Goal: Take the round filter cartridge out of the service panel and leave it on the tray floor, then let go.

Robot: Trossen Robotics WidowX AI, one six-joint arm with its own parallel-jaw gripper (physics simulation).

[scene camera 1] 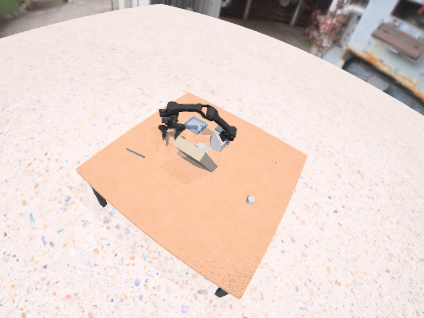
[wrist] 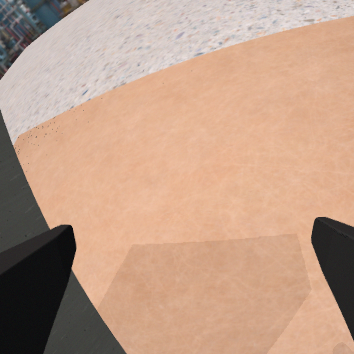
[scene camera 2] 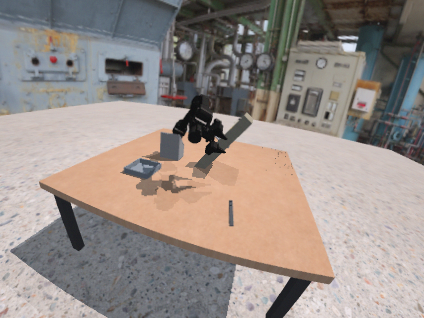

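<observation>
The service panel appears to be the thick beige and dark grey slab (scene camera 1: pixel 192 151) (scene camera 2: pixel 240 128) (wrist: pixel 17 200) that leans at a slant over the table. The round filter cartridge cannot be made out; the panel's front is turned away from the scene cameras. The blue-grey tray (scene camera 1: pixel 190 130) (scene camera 2: pixel 134 173) lies flat near the arm's base side. My gripper (scene camera 1: pixel 170 138) (scene camera 2: pixel 225 145) (wrist: pixel 196 235) is wide open with nothing between its fingers. It hangs above the table beside the panel's raised end. In the wrist view, the left finger overlaps the panel's dark side.
A grey box-like block (scene camera 1: pixel 218 140) (scene camera 2: pixel 171 146) stands by the arm's base. A small white piece (scene camera 1: pixel 203 147) shows behind the panel. A thin dark bar (scene camera 1: pixel 135 153) (scene camera 2: pixel 231 213) lies on the table (scene camera 1: pixel 150 200) (scene camera 2: pixel 280 225). A small pale cylinder (scene camera 1: pixel 250 200) stands farther off.
</observation>
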